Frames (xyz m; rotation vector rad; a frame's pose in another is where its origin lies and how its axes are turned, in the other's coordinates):
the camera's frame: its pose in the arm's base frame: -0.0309 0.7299 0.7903 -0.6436 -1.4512 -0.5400
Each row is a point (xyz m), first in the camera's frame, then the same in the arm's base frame.
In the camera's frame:
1: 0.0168 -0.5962 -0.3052
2: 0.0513 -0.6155 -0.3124
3: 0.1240 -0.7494 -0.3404
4: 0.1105 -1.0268 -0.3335
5: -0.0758 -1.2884 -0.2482
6: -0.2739 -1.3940 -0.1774
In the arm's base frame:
1: -0.2189 0.0894 0.8482
2: -0.2250 0.0722 0.8839
3: -0.2927 -0.0405 0.9660
4: -0.4892 -0.2367 0.9730
5: -0.7414 -0.3756 0.8072
6: -0.8766 -0.4124 0.6180

